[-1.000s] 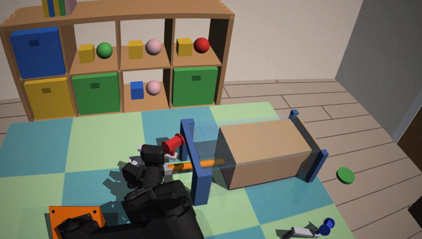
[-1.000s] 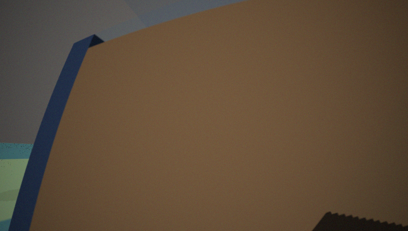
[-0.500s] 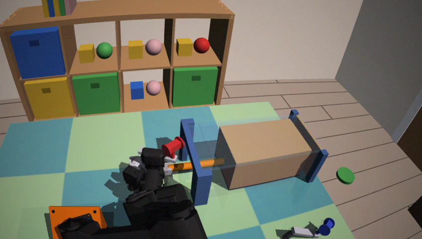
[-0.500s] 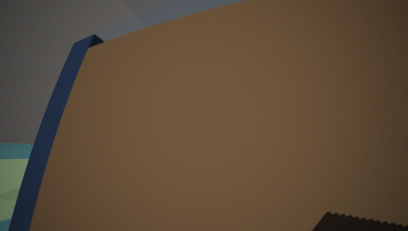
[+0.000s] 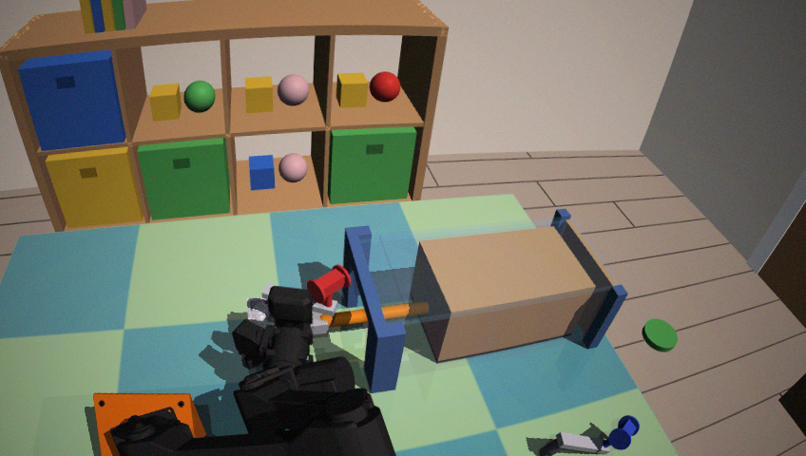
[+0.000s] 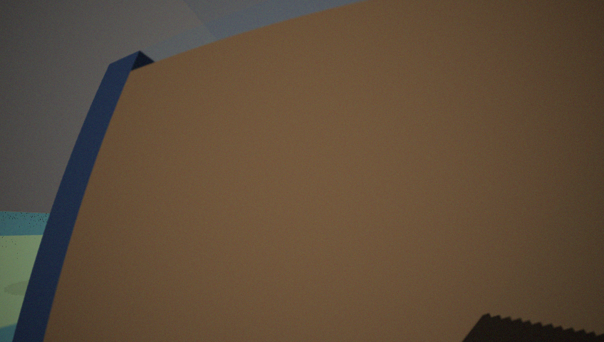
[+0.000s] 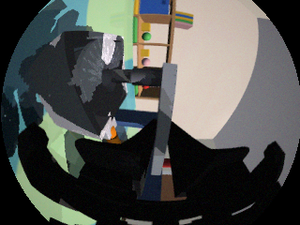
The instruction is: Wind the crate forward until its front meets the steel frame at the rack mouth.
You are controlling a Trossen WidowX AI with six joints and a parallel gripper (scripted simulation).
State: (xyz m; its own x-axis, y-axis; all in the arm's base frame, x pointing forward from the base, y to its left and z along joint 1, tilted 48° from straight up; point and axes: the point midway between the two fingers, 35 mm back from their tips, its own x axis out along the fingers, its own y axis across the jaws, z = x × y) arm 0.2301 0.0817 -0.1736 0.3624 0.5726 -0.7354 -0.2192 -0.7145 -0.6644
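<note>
The red knob is 4 cm ahead of my gripper tip, 4 cm to the right of it and 4 cm above it. Also, from my gripper tip: blue frame 11 cm ahead, 4 cm below; crank handle 1 cm ahead, 2 cm to the right, 1 cm above; grey winch 6 cm behind, 1 cm to the left, 11 cm below.
</note>
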